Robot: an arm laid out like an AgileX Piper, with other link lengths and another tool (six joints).
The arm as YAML. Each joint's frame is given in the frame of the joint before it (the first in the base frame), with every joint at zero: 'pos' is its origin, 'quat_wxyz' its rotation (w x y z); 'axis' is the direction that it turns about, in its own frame. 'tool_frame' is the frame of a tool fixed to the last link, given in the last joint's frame.
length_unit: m
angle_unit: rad
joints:
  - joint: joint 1
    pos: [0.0, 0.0, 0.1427]
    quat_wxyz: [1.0, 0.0, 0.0, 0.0]
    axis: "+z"
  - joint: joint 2
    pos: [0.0, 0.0, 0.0]
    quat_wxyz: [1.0, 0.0, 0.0, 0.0]
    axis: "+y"
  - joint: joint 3
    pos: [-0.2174, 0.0, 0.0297]
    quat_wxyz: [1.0, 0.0, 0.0, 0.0]
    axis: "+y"
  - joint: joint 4
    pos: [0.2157, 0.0, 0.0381]
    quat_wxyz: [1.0, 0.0, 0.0, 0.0]
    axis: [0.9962, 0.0, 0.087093]
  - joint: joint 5
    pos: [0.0, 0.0, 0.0]
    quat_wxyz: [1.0, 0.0, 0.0, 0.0]
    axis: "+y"
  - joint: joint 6
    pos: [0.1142, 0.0, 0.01]
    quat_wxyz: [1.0, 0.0, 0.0, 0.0]
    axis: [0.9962, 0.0, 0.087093]
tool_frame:
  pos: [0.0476, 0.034, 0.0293]
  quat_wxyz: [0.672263, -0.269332, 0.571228, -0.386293]
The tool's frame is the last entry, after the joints.
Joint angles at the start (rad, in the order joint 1, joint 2, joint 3, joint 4, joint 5, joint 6): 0.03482, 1.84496, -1.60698, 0.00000, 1.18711, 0.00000
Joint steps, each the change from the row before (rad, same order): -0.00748, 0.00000, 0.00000, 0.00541, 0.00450, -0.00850; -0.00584, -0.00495, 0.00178, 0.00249, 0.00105, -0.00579; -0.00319, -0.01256, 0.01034, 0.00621, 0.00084, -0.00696; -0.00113, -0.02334, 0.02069, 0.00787, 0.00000, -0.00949; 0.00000, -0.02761, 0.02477, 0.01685, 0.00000, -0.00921; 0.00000, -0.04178, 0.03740, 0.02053, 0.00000, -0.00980; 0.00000, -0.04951, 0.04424, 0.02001, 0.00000, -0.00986; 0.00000, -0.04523, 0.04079, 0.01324, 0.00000, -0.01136; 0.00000, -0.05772, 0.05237, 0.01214, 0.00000, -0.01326
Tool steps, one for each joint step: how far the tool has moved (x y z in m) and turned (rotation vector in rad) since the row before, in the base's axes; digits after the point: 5 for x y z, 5 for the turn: -0.00064, -0.00178, -0.00016, 0.00327, 0.00458, -0.00001; -0.00056, -0.00166, 0.00130, 0.00120, -0.00213, -0.00057; -0.00238, -0.00015, 0.00181, 0.00458, -0.00136, 0.00269; -0.00456, 0.00087, 0.00286, 0.00564, -0.00271, 0.00697; -0.00547, 0.00254, 0.00349, 0.01458, -0.00285, 0.00658; -0.00825, 0.00302, 0.00491, 0.01809, -0.00452, 0.00669; -0.00987, 0.00290, 0.00526, 0.01754, -0.00560, 0.00689; -0.00930, 0.00198, 0.00404, 0.01041, -0.00517, 0.00928; -0.01204, 0.00181, 0.00424, 0.00882, -0.00641, 0.01128
